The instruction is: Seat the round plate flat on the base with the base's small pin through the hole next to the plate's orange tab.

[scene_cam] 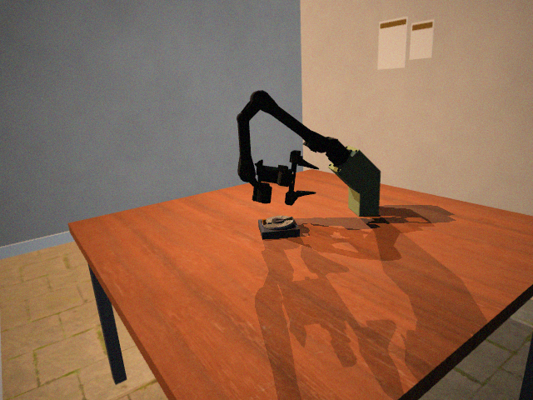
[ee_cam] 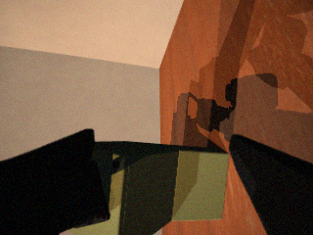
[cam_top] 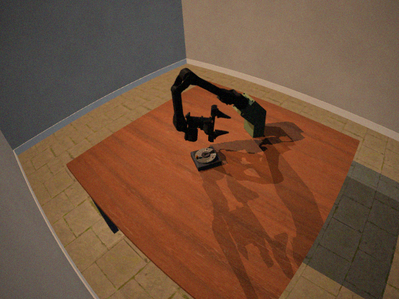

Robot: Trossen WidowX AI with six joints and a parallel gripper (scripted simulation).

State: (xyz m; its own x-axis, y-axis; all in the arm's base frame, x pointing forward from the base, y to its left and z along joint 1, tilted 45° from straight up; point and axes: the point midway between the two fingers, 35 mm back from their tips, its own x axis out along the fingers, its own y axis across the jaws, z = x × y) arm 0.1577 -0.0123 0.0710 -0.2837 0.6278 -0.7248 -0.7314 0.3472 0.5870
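My gripper is now 120 mm short of the round pale plate, 120 mm above it and 40 mm to the left of it. The rest, counted from my hand: round central hub: 120 mm below, 120 mm ahead, 40 mm to the right; then dark square base: 150 mm below, 120 mm ahead, 40 mm to the right.
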